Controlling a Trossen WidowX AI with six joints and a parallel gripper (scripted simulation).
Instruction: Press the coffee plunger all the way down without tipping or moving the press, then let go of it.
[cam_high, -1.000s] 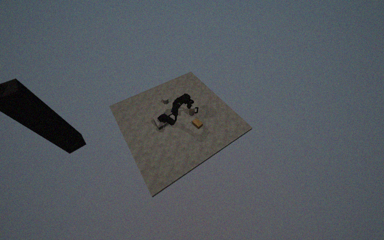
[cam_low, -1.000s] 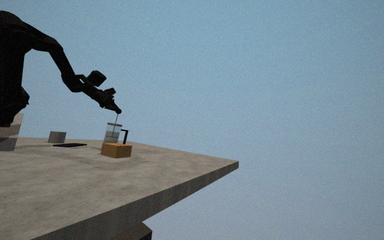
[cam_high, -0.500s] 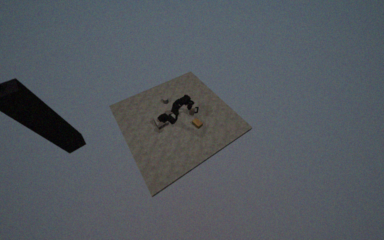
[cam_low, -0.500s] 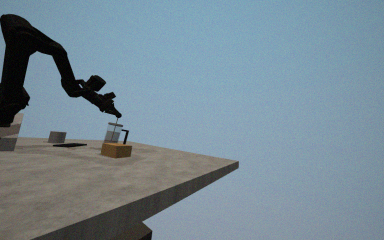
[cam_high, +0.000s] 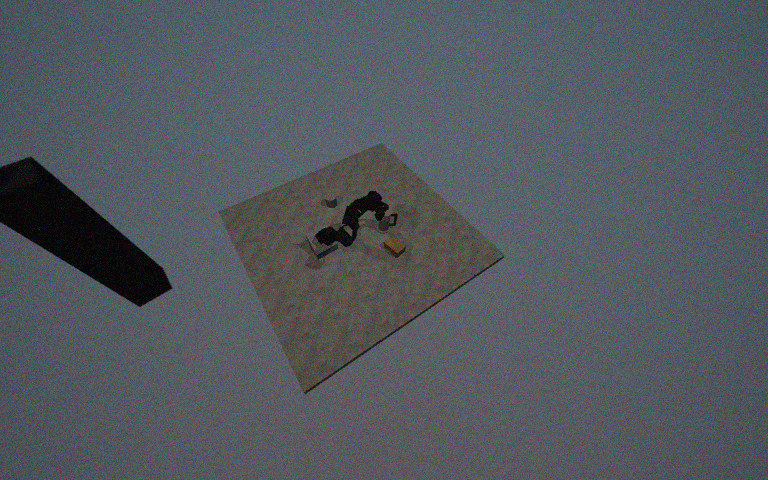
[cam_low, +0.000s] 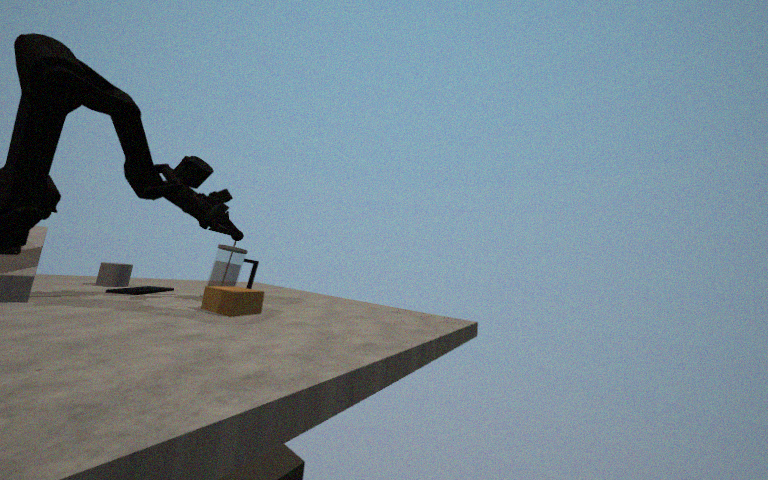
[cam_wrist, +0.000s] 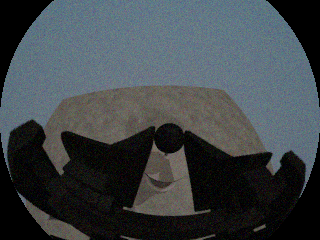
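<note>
Now: gripper tip 100 mm above the glass coffee press and 10 mm to the left of it. Round my gripper tip: grey cup 390 mm to the left, 150 mm below, 150 mm behind; orange block 160 mm to the right, 160 mm below, 80 mm behind.
</note>
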